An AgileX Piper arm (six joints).
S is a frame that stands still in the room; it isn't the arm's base.
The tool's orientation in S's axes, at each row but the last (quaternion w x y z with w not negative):
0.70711 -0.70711 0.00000 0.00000
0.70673 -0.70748 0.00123 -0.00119
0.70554 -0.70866 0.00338 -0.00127
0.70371 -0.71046 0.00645 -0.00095
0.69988 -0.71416 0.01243 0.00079
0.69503 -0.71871 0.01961 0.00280
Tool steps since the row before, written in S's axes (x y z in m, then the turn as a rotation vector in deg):
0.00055 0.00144 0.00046 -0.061 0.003 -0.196
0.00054 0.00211 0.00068 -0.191 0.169 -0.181
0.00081 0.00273 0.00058 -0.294 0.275 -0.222
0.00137 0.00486 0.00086 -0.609 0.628 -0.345
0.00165 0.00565 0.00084 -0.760 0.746 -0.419
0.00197 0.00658 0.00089 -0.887 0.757 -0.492
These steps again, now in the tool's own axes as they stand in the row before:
0.00055 -0.00046 0.00144 -0.061 0.196 0.003
0.00053 -0.00068 0.00211 -0.192 0.181 0.169
0.00079 -0.00059 0.00273 -0.295 0.222 0.274
0.00131 -0.00092 0.00487 -0.613 0.344 0.625
0.00154 -0.00098 0.00566 -0.764 0.418 0.742
0.00178 -0.00117 0.00659 -0.889 0.495 0.752

